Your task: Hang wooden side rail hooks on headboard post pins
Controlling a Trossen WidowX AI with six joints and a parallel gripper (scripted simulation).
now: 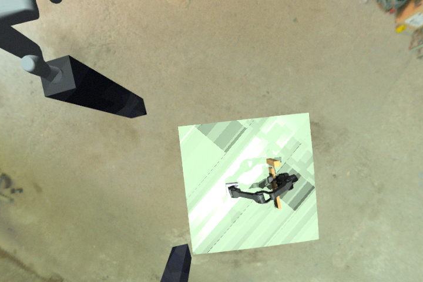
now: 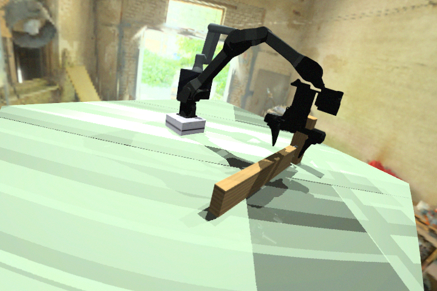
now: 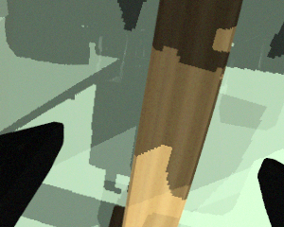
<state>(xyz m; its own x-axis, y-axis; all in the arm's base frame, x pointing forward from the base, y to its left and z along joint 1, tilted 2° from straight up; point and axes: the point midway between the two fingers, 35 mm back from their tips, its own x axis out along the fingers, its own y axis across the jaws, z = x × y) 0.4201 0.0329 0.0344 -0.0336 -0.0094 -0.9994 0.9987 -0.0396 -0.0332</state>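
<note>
My gripper tip is 13 cm to the right of the headboard post, 1 cm below it and 1 cm short of it.
</note>
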